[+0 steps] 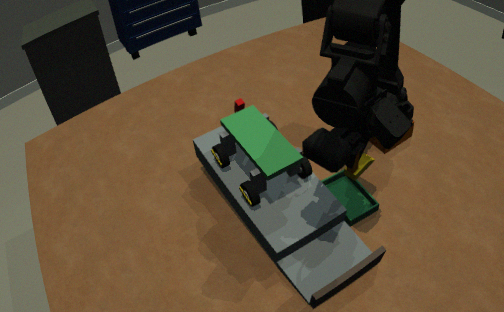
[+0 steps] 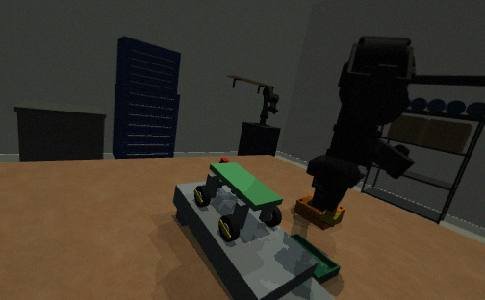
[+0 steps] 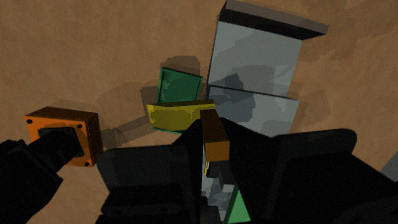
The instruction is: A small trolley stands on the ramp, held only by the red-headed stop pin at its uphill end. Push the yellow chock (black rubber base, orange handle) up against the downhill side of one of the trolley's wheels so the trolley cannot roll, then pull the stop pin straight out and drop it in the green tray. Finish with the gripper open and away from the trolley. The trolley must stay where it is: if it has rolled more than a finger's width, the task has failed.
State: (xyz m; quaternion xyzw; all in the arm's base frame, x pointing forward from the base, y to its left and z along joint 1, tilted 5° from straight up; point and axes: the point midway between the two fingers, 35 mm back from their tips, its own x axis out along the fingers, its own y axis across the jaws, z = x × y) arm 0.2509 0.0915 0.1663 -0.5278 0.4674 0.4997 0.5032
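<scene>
My gripper tip is now 20 mm past the yellow chock and 10 mm above it. The rest, counted from my gripper tip: green tray (50 mm behind, 30 mm to the right, 160 mm below); then trolley (60 mm ahead, 160 mm to the right, 40 mm below); then brown lip (100 mm ahead, 100 mm to the left, 120 mm below).
</scene>
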